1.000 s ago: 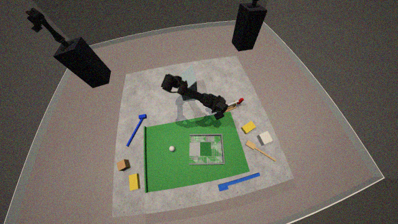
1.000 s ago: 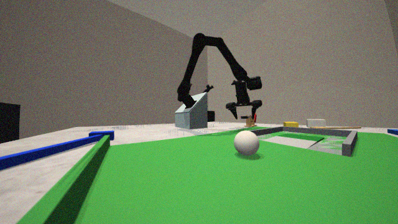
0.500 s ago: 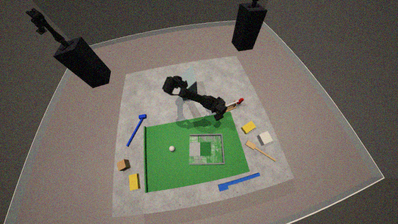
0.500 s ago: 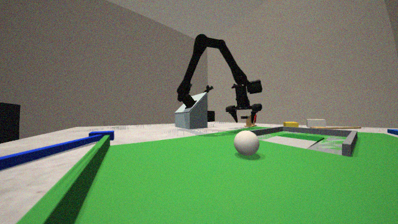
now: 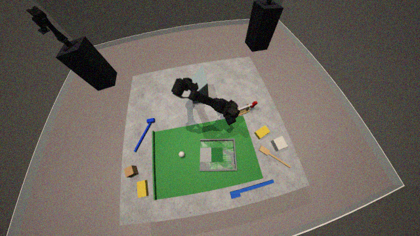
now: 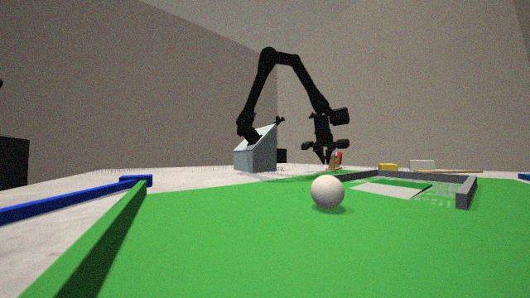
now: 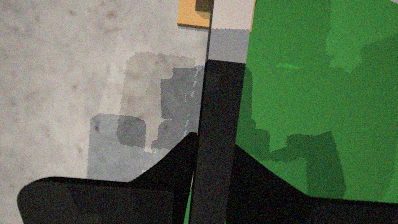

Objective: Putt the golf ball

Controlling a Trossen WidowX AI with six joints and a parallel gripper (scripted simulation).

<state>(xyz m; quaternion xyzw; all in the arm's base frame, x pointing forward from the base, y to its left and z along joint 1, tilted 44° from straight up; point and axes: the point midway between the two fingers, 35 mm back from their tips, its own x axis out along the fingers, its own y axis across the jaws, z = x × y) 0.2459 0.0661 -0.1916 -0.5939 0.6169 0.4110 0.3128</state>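
The red putter is 110 mm to the left of my gripper tip, 30 mm above it and 20 mm behind it. Also, from my gripper tip: wooden paddle: 370 mm ahead, 210 mm to the left, 30 mm below; white block: 320 mm ahead, 290 mm to the left, 10 mm below; wooden stand: 130 mm to the left, 20 mm behind.
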